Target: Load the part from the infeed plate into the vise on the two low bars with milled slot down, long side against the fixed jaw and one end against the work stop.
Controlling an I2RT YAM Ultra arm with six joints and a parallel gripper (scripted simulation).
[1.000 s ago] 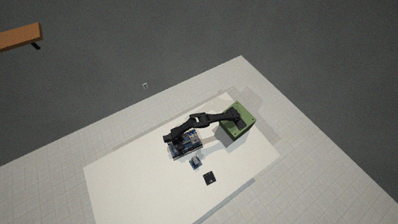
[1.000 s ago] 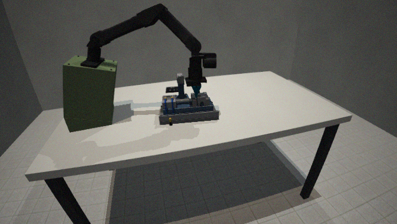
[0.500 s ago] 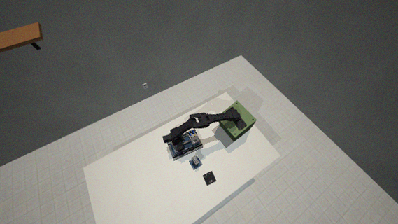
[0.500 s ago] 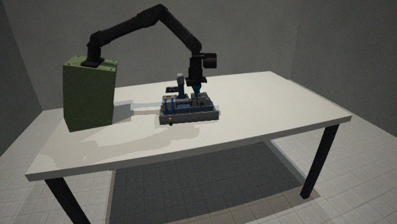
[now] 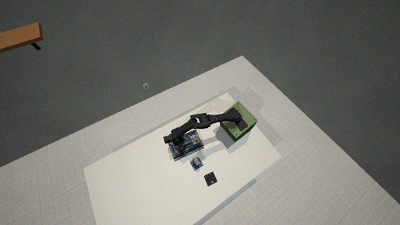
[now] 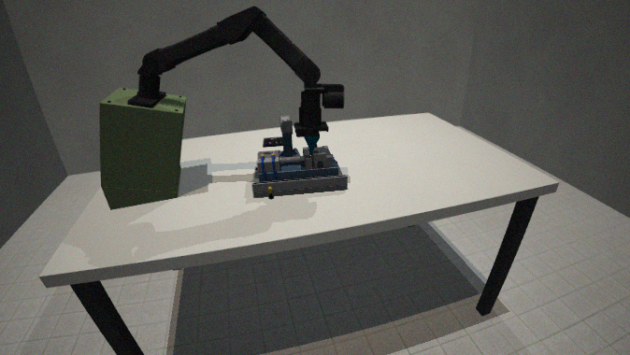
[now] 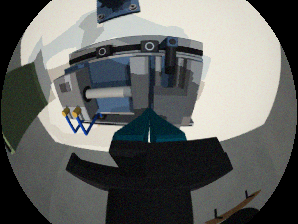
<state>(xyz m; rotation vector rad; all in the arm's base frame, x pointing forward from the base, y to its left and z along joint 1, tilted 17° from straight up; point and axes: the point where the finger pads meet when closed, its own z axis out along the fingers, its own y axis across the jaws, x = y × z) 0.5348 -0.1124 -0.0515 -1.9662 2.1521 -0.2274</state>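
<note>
Right now my hand is 2 cm short of the grey block part and 2 cm above it. Round my hand: cylinder rod (6 cm behind, 3 cm to the left, 3 cm below); then air cylinder (14 cm behind, 3 cm to the left, 3 cm below); then vise (7 cm below, 4 cm behind, 2 cm to the left).
</note>
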